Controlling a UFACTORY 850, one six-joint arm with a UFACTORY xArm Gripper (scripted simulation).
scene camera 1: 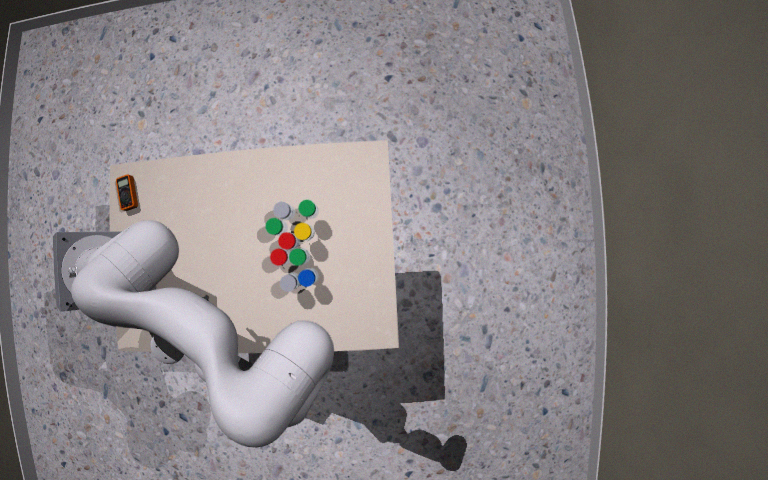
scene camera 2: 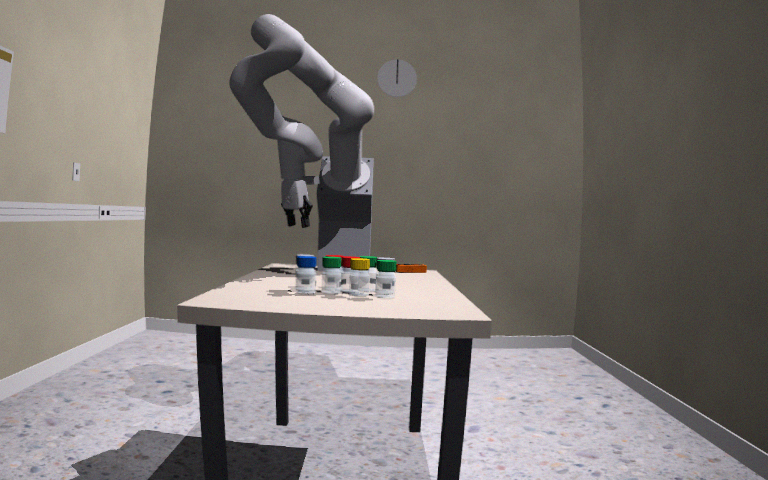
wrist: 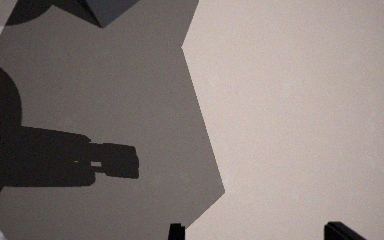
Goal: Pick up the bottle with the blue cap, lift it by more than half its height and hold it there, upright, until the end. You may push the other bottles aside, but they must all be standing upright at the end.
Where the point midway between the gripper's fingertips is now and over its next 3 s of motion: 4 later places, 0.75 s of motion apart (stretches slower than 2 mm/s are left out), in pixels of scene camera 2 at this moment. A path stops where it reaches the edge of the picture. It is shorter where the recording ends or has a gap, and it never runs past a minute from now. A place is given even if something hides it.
My gripper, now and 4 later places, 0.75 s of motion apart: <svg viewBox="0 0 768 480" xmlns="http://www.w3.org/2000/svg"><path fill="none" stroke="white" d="M298 226L297 228L308 221L332 195L341 182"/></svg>
